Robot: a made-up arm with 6 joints.
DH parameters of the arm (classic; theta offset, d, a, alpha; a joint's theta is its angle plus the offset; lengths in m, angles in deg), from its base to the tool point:
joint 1: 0 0.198 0 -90
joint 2: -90 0 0.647 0
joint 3: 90 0.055 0 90
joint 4: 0 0.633 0 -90
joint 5: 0 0 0 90
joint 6: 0 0.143 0 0
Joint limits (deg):
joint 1: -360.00..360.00
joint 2: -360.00..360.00
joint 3: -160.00..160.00
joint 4: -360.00..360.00
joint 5: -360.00..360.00
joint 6: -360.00..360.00
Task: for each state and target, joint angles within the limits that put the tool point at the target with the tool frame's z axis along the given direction. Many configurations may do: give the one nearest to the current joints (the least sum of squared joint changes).
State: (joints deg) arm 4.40 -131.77 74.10 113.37 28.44 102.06
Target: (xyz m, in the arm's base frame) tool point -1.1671 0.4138 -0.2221 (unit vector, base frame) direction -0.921 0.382 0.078
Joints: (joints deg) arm -16.25 -134.44 46.41 68.06 6.74 102.06
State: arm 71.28 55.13 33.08 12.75 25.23 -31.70
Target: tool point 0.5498 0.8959 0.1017 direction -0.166 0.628 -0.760
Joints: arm 51.38 50.31 78.98 56.66 38.65 -31.70
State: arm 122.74 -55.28 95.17 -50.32 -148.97 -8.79
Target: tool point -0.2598 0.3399 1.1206 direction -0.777 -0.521 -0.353
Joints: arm 102.56 -8.97 67.12 -97.88 -118.34 -8.79
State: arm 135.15 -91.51 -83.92 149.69 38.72 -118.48
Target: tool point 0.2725 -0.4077 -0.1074 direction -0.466 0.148 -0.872
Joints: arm 134.11 -46.22 -126.81 156.53 35.56 -118.48
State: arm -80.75 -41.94 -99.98 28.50 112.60 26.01
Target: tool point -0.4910 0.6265 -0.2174 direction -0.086 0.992 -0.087
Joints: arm -40.72 -69.57 -103.84 44.92 80.31 26.01
